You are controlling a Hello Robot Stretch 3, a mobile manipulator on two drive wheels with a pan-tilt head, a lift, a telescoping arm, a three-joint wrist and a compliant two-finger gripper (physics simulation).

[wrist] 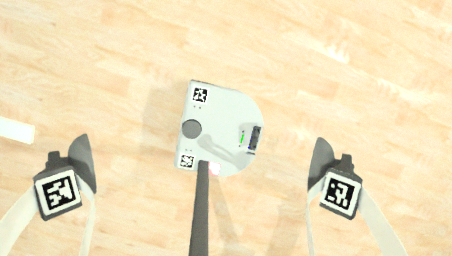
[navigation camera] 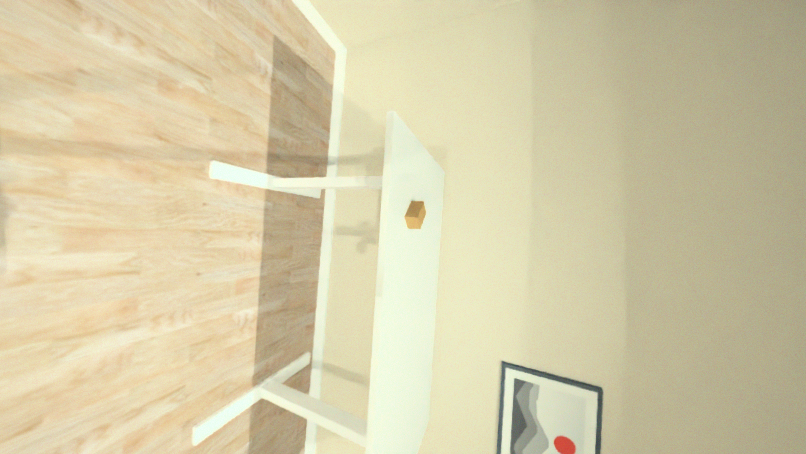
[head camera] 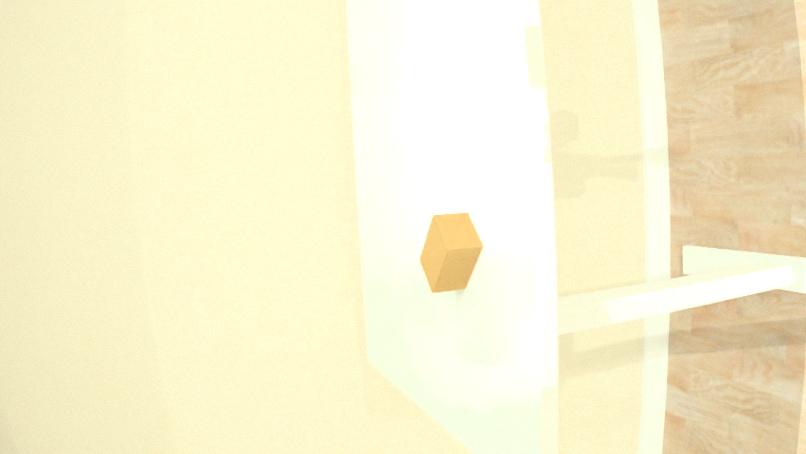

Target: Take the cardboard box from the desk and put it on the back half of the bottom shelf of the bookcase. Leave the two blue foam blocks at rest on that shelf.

Observation:
I see my gripper, a cardboard box and a white desk.

